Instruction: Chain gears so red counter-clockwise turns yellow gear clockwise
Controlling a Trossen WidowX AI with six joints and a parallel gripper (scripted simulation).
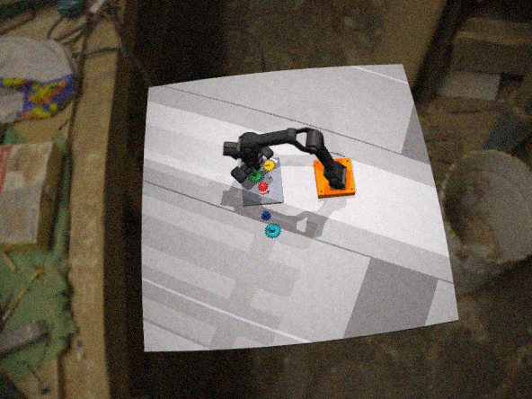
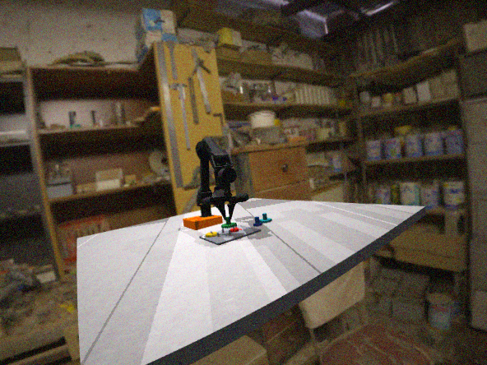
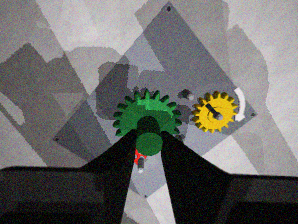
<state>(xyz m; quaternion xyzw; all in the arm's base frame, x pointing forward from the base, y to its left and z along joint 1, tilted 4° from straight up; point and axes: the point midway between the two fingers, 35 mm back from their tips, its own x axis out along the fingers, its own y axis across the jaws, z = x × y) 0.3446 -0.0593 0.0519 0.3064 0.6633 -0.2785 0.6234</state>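
Right now the red gear is 3 cm behind my gripper tip, 4 cm to the left of it and 6 cm below it. From my gripper tip the other things lie so: white arrow (8 cm behind, 8 cm to the right, 6 cm below); then yellow gear (6 cm behind, 6 cm to the right, 6 cm below); then green gear (1 cm below).
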